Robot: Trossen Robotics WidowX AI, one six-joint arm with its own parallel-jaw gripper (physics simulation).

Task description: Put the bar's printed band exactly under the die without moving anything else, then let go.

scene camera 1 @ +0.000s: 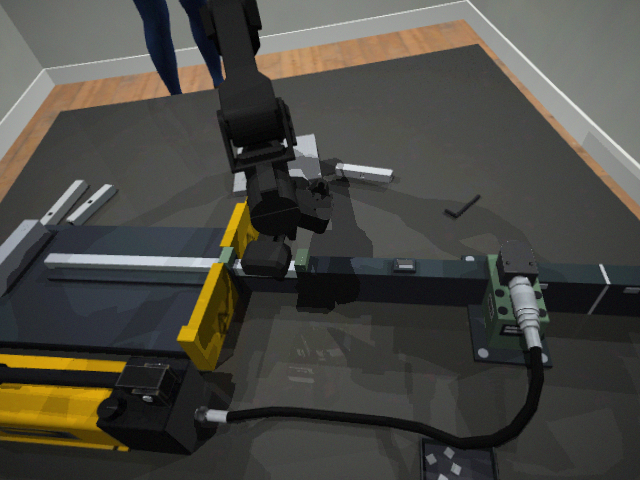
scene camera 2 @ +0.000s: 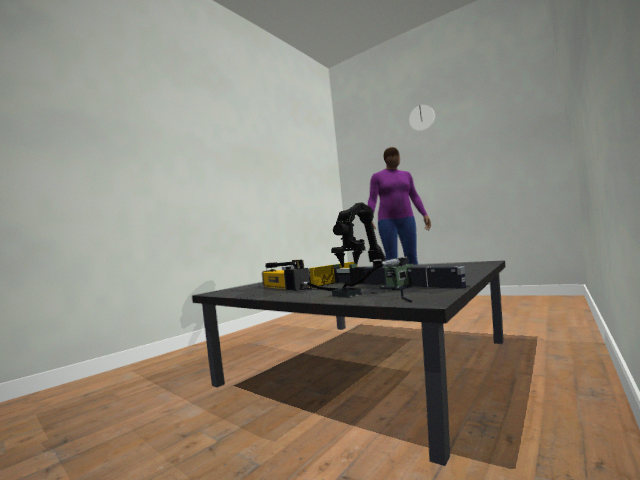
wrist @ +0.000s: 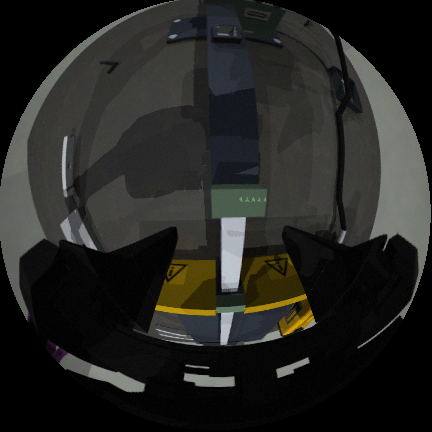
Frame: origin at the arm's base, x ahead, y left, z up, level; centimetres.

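Where they show: gripper, between the fingertips: (scene camera 2: 349,266) (wrist: 231,232).
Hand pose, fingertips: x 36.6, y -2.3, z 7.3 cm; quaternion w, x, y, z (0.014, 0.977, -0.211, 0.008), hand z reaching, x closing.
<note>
Each offset is from my fingertips to the top centre of the thing. "spot": to the spot under its first point.
A long pale bar (scene camera 1: 134,261) (wrist: 232,255) lies level along the dark track. It passes through the gap in the yellow guard and its right end meets a green block @[spot: dx +1.9, dy +2.3, dz +1.1 cm] (scene camera 1: 302,259) (wrist: 239,201). I cannot make out its printed band. A green housing @[spot: dx +19.9, dy +24.9, dz -2.5 cm] (scene camera 1: 493,325) (scene camera 2: 391,279) (wrist: 272,25) with a black head straddles the track at the right; the die is not distinct. My gripper (scene camera 2: 348,260) (wrist: 231,232) is open and empty, pointing down over the bar between the green block and the guard, one finger on each side. The arm hides part of it in the first scene view.
A yellow guard (scene camera 1: 209,310) (wrist: 190,285) stands left of the gripper. A square sensor @[spot: dx +6.9, dy +17.4, dz -1.2 cm] (scene camera 1: 404,265) (wrist: 226,31) sits on the dark track @[spot: dx +5.2, dy +11.0, dz -0.7 cm] (scene camera 1: 361,266). A yellow box @[spot: dx +13.8, dy -33.3, dz +0.2 cm] (scene camera 1: 56,408), black cable @[spot: dx +22.9, dy +0.0, dz -7.0 cm] (scene camera 1: 330,413), hex key @[dx -8.5, dy +36.3, dz -7.6 cm] (scene camera 1: 462,206), loose pale pieces @[dx -24.8, dy +21.4, dz -6.2 cm] (scene camera 1: 364,172) and a parts tray @[spot: dx +31.6, dy +9.2, dz -6.0 cm] (scene camera 1: 422,459) are around.
</note>
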